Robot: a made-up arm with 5 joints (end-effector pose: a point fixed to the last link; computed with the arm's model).
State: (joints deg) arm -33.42 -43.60 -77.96 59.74 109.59
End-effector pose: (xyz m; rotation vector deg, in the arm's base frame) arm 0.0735 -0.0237 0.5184 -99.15 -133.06 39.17
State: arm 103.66 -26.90 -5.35 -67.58 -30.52
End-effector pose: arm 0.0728 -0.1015 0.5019 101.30 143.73 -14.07
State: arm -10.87 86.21 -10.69 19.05 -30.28
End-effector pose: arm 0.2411 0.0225 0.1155 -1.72 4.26 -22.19
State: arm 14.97 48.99 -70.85 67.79 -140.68
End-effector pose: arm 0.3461 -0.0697 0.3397 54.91 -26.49 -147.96
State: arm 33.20 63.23 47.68 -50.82 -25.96
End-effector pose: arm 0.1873 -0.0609 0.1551 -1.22 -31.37 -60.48
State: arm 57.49 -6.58 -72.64 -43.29 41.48
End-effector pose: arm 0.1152 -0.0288 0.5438 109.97 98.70 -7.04
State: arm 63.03 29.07 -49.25 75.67 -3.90
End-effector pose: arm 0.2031 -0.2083 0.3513 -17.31 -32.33 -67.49
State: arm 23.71 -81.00 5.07 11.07 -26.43
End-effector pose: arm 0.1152 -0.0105 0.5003 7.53 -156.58 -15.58
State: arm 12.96 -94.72 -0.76 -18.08 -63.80
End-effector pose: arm 0.0244 0.0135 0.4849 -72.41 143.26 -21.42
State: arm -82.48 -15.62 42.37 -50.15 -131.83
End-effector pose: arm 0.1317 0.1945 0.3537 110.12 36.95 -33.53
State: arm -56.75 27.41 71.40 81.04 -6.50
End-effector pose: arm 0.1126 0.0089 0.2430 -50.13 77.13 37.12
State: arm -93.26 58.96 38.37 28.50 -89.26
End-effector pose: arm 0.1023 0.0644 0.1584 -35.79 -1.66 1.17
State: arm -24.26 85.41 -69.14 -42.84 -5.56
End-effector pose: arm 0.3589 0.1113 0.2878 32.80 -112.13 9.99
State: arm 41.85 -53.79 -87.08 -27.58 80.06
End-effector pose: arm -0.0237 0.1068 0.4422 88.63 52.08 25.53
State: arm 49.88 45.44 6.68 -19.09 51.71
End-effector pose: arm 0.2462 -0.1779 0.2180 -43.26 -37.07 -0.88
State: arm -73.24 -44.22 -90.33 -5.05 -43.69
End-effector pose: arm 0.0676 -0.1283 0.4867 -113.36 65.82 14.02
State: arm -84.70 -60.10 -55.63 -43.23 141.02
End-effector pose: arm 0.0940 -0.1294 0.4791 -59.23 -117.43 -84.06
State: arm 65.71 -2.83 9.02 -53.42 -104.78
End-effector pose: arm 0.1841 -0.1926 0.4131 59.07 -154.45 -64.64
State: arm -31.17 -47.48 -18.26 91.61 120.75
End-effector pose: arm 0.1839 0.0448 0.4464 -57.63 -60.95 129.07
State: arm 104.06 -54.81 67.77 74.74 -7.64
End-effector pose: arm 0.0725 -0.0997 0.2766 -1.99 -1.87 -114.47
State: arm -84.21 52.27 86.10 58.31 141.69
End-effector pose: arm 0.1024 -0.0354 0.2690 -58.41 -112.95 -88.03
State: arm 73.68 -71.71 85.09 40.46 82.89
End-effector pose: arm 0.1322 -0.1188 0.2704 -35.24 -8.21 6.21
